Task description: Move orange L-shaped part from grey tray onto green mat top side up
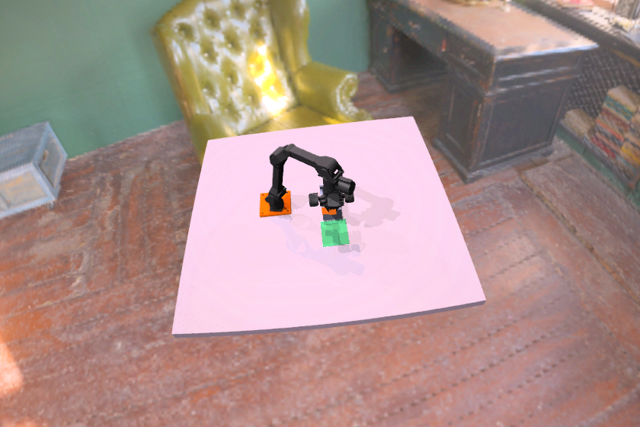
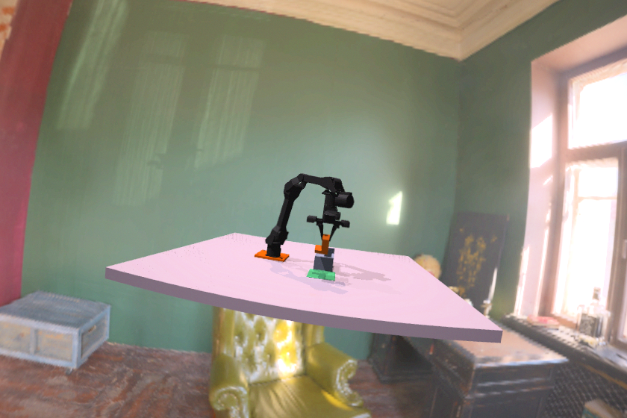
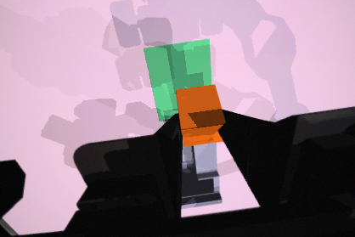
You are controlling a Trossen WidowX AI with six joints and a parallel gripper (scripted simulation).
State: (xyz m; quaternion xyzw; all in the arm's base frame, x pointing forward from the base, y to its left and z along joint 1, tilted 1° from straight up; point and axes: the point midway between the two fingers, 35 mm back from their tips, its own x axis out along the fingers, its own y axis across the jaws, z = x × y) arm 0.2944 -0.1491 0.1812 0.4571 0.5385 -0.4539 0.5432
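Now: gripper tip 17 cm above the green mat. The rest, counted from my gripper tip: orange L-shaped part (3 cm to the left, 3 cm below, 2 cm behind).
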